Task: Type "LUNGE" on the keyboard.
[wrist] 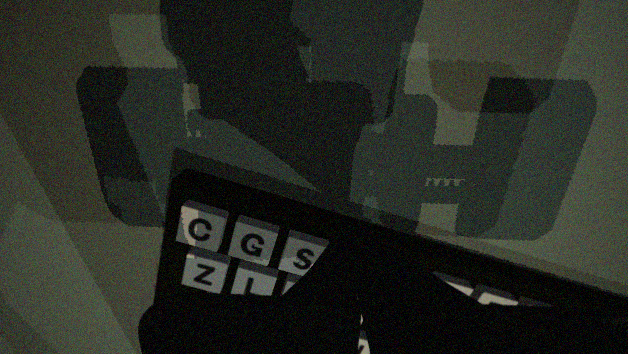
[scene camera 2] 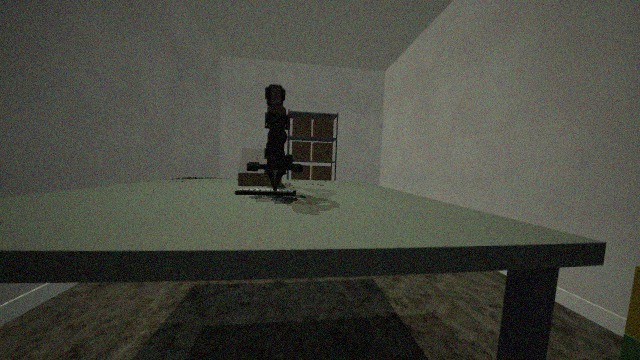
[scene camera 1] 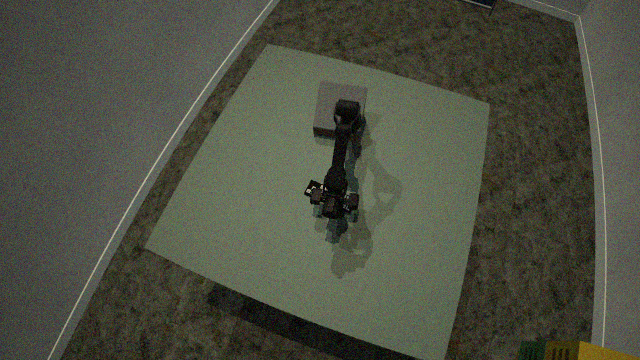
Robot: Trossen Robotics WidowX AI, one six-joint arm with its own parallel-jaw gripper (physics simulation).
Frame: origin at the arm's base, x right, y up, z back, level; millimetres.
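Seen in the pictures: gripper, fingertip midpoint: (wrist: 352, 236) (scene camera 2: 274, 191).
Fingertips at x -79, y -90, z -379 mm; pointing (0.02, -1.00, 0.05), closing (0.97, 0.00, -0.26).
Observation:
Offsets run from my fingertips to a thing's middle. Level surfaces: height alone.
The keyboard @(dx +35, dy -7, dz +36 mm) (scene camera 1: 311, 189) (scene camera 2: 245, 192) (wrist: 252, 245) is black with pale keys and lies slanted in the wrist view. Its C, G and S keys read clearly in the back row, with Z and part of L @(dx -31, dy -1, dz +34 mm) (wrist: 252, 285) in the row in front. Slivers of other keys show at the right, too covered to read. The U, N and E keys cannot be made out. My gripper (scene camera 2: 274, 188) (wrist: 352, 236) is shut and empty, pointing down over the keyboard. Its dark fingers hide much of the keyboard. Whether the tips touch a key cannot be told.
A grey-brown box (scene camera 1: 327, 97) (scene camera 2: 250, 179) stands at the arm's base on the pale table @(dy -15 mm) (scene camera 1: 425, 150) (scene camera 2: 150, 225). A shelf rack (scene camera 2: 313, 115) with brown boxes stands in the background. A yellow and green object (scene camera 1: 607, 352) (scene camera 2: 632, 300) shows beyond the table.

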